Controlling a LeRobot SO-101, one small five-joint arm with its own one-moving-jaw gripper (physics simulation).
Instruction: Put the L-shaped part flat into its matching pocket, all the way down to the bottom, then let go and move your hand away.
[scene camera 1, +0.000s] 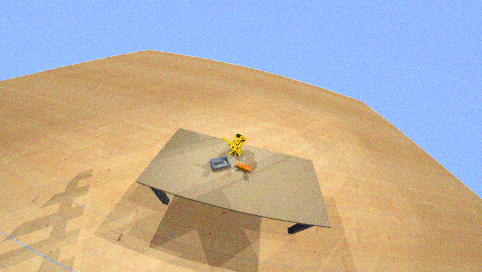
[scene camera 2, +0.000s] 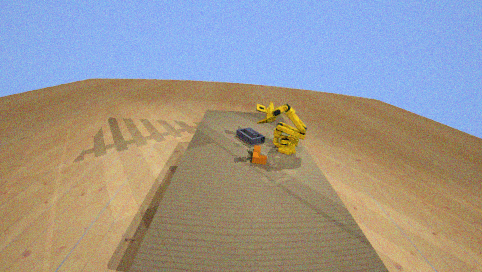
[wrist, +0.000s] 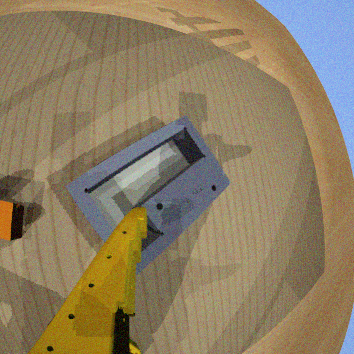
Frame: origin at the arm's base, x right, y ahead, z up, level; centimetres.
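Where they show: hand at its tool point: (scene camera 1: 227, 154) (scene camera 2: 258, 122) (wrist: 145, 218); arm's base at its link origin: (scene camera 1: 235, 153) (scene camera 2: 281, 149).
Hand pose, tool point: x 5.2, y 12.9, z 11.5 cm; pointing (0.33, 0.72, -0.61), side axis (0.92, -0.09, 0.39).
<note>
Things, the pixels of their top centre, and the offset from my tool point. Level surfaces: height alone.
- orange L-shaped part at its top centre: (scene camera 2: 260, 151) (scene camera 1: 244, 165) dx -14.4, dy -0.3, dz -8.5 cm
- block at its top centre: (wrist: 163, 183) (scene camera 2: 250, 132) (scene camera 1: 220, 161) dx +4.5, dy +2.6, dz -7.8 cm
- table at its surface level: dz -11.5 cm
The orange L-shaped part (scene camera 1: 244, 166) (scene camera 2: 259, 158) lies on the table beside the blue-grey pocket block, apart from it. One end of the part (wrist: 5, 220) shows at the left edge of the wrist view. The block (scene camera 1: 221, 168) (scene camera 2: 256, 141) (wrist: 200, 175) has an L-shaped pocket, and its visible floor is bare. My gripper (scene camera 2: 259, 115) is fully open and empty, raised above the table. In the wrist view my notched jaw (wrist: 137, 218) shows, its tip drawn over the block's near side, hiding part of the pocket's short leg; the moving jaw is out of the picture.
The yellow arm's base (scene camera 2: 287, 148) stands on the table (scene camera 1: 200, 187) (scene camera 2: 240, 215) near one long edge, beside the block and the part. Shadows of the arm fall on the table. The wooden floor (scene camera 1: 90, 130) surrounds the table.
</note>
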